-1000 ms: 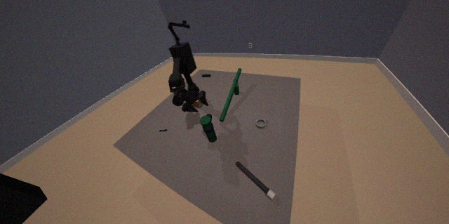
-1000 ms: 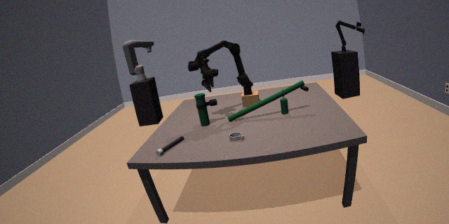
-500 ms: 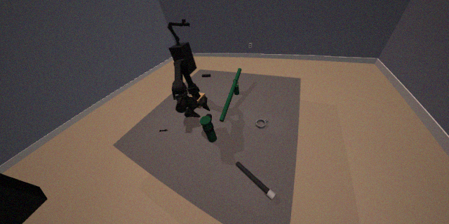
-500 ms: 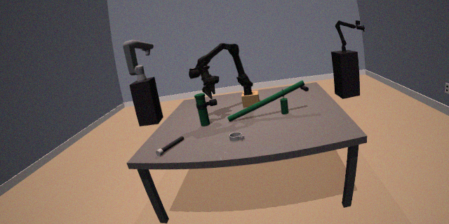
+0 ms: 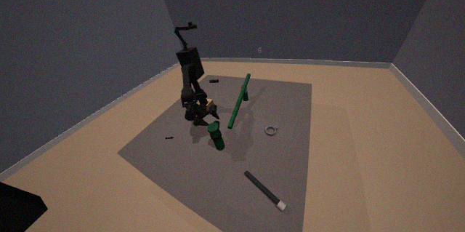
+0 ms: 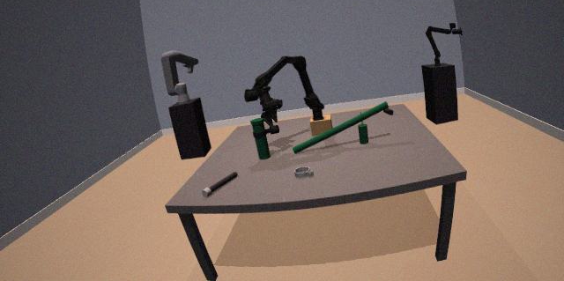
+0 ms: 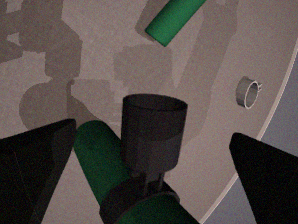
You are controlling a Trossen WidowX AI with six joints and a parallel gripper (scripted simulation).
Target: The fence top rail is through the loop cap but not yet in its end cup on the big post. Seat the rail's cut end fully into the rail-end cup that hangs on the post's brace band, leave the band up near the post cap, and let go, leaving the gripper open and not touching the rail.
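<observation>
My gripper tip is now 2 cm to the left of the dark rail-end cup, 2 cm short of it and 2 cm above it. From my gripper tip the other things lie so: metal ring band: 35 cm ahead, 14 cm below, 12 cm to the left; then small green post: 45 cm to the left, 7 cm ahead, 5 cm below; then small black bolt: 40 cm behind, 14 cm below, 12 cm to the right.
</observation>
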